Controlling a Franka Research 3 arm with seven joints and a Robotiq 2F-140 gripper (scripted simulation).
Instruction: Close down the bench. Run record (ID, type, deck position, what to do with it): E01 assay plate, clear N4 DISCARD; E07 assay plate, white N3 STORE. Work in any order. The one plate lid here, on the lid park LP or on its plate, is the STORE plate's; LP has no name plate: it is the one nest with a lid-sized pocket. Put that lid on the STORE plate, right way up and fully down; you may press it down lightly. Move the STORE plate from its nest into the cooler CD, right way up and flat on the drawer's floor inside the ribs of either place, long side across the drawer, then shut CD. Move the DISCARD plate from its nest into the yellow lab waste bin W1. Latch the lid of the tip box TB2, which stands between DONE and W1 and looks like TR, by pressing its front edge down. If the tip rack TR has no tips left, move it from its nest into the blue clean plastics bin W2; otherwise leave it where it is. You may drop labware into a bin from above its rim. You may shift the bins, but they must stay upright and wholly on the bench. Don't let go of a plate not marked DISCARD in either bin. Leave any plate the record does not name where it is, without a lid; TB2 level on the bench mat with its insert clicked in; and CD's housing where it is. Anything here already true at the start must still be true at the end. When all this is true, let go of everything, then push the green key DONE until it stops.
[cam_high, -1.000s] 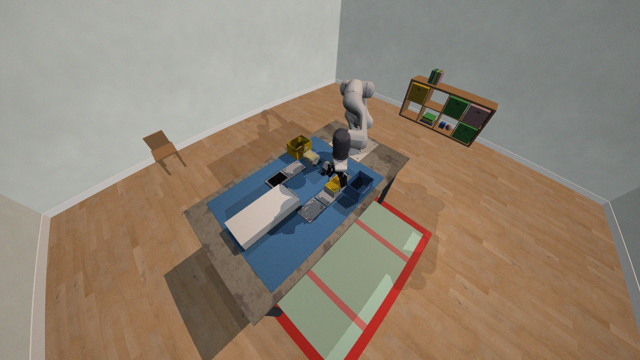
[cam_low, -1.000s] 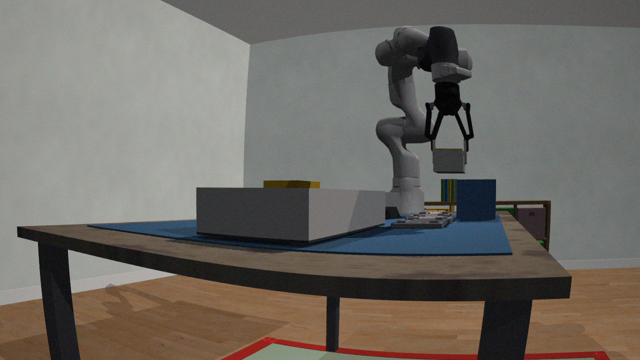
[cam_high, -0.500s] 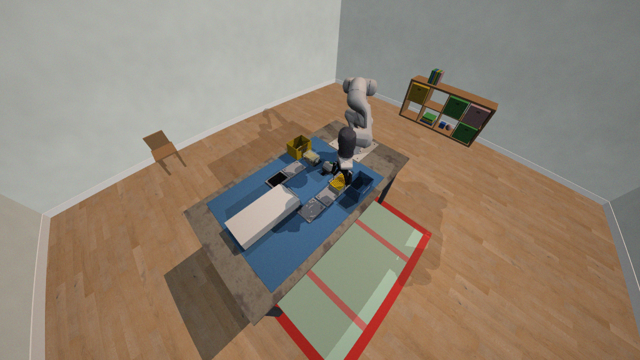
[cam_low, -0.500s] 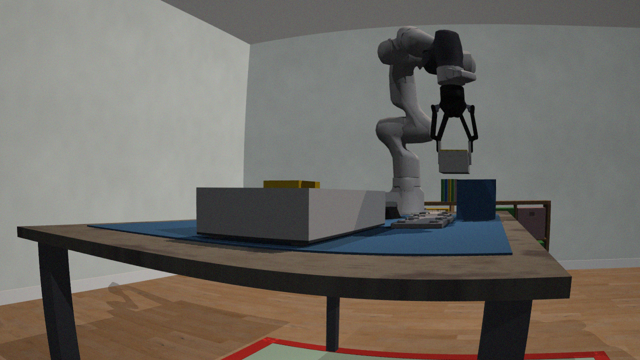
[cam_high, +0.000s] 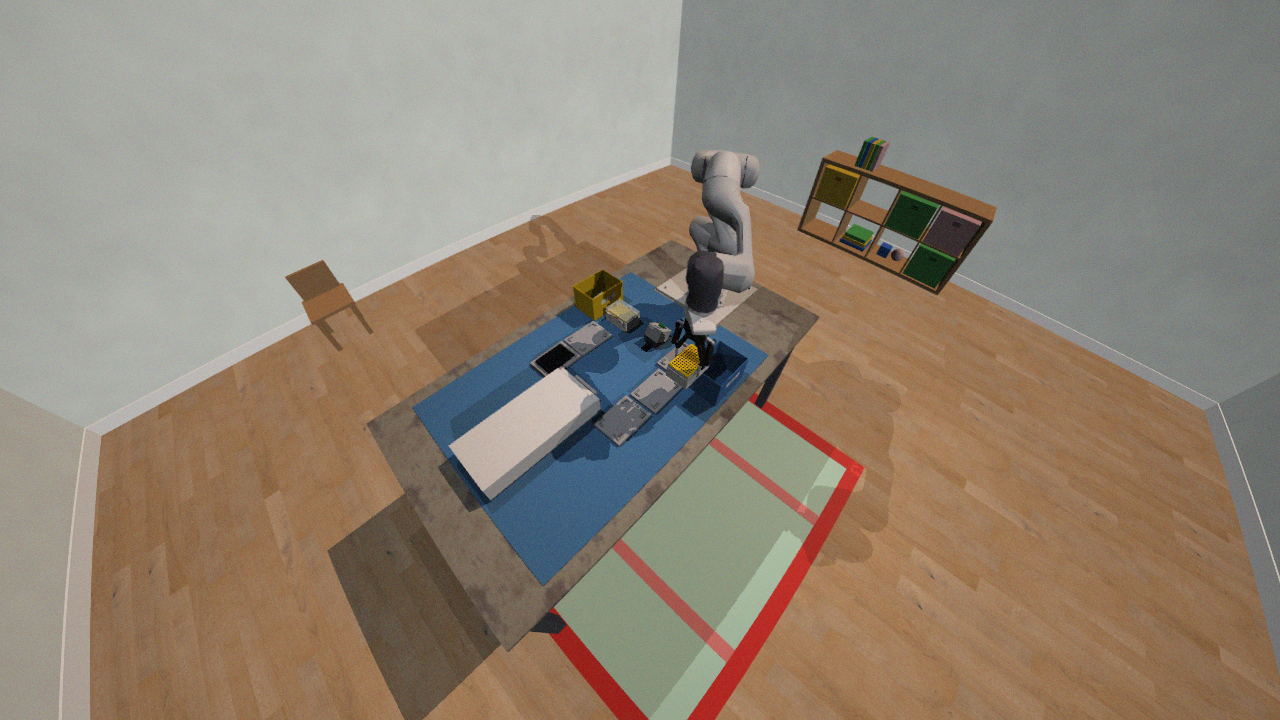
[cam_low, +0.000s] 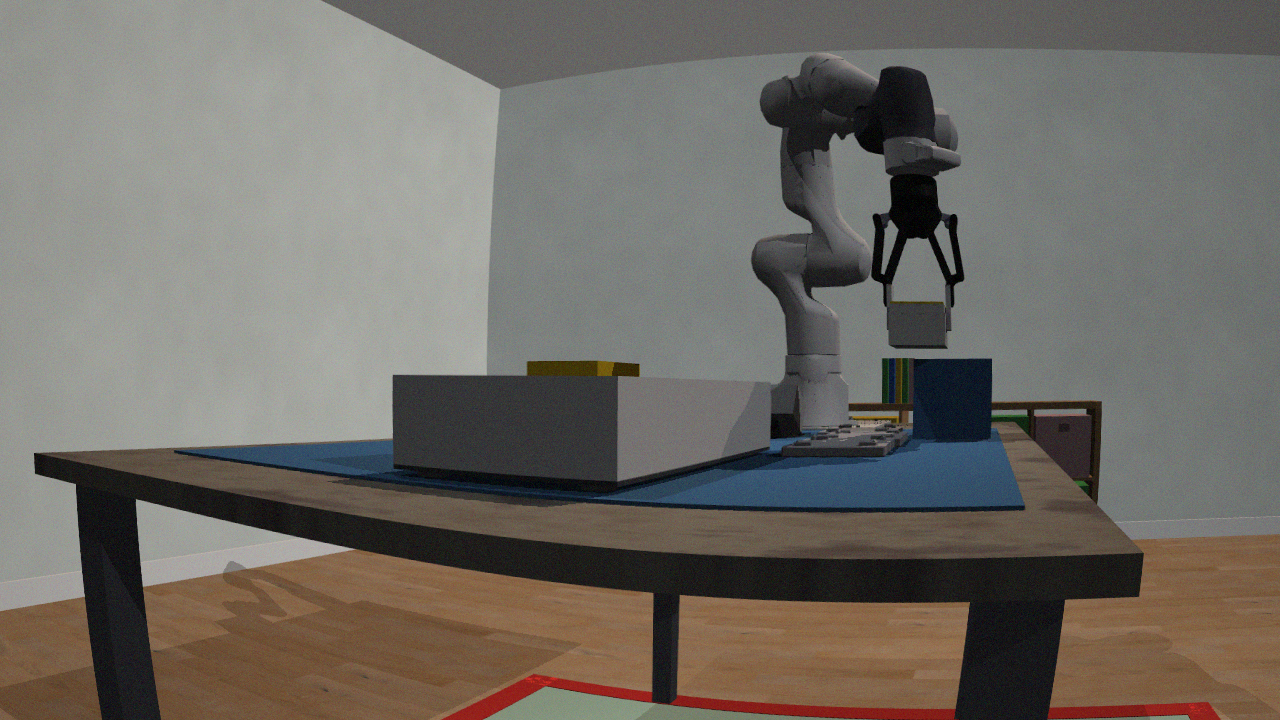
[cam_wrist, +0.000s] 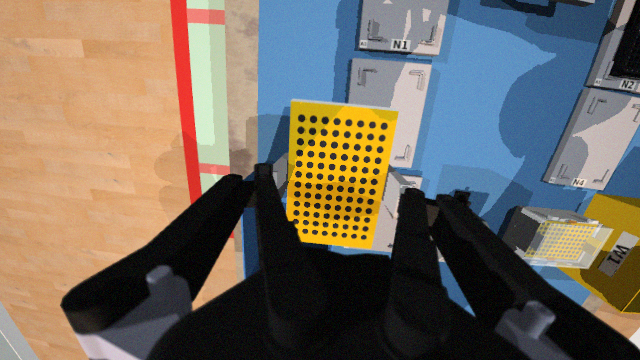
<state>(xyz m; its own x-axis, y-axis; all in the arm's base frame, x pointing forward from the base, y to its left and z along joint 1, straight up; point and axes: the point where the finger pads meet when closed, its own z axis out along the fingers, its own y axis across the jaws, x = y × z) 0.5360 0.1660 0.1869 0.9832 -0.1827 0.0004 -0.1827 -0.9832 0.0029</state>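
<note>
Now: hand 150 mm above the blue bin W2, 120 mm past it and 80 mm to the right of it. From my hand the other things lie so: nest N3: 180 mm below, 90 mm to the right, 40 mm ahead; then tip rack TR: 10 mm below, 10 mm behind; then lid park nest: 180 mm below, 140 mm behind, 80 mm to the right.
</note>
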